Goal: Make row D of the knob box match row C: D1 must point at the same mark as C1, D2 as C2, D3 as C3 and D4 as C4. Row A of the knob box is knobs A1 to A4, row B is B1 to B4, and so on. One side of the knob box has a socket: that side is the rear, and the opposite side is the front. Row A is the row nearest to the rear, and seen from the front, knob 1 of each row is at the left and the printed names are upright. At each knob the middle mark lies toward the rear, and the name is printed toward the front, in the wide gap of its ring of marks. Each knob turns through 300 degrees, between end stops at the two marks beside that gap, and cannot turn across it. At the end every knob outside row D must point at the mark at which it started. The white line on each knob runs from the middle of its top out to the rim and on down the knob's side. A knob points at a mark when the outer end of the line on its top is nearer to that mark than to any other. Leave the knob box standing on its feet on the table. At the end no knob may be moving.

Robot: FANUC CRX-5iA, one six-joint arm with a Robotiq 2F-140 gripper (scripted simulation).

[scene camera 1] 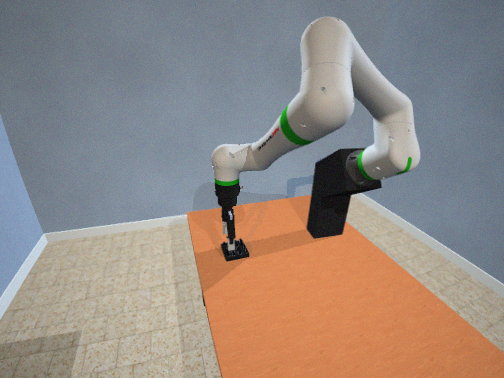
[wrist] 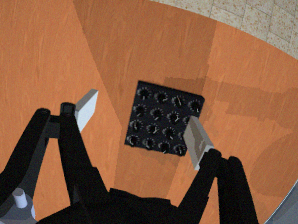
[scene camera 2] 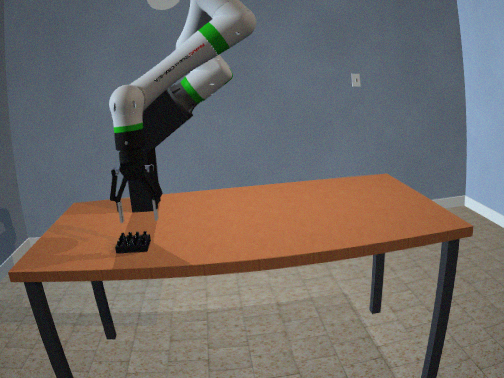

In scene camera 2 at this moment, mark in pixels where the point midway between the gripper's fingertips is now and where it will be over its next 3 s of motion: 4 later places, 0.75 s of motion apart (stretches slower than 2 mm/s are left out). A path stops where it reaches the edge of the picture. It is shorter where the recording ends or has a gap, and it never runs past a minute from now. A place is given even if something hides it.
The gripper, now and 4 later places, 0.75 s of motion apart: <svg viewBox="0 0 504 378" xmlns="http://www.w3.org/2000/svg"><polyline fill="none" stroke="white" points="139,220 140,226 140,232 141,237 142,240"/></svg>
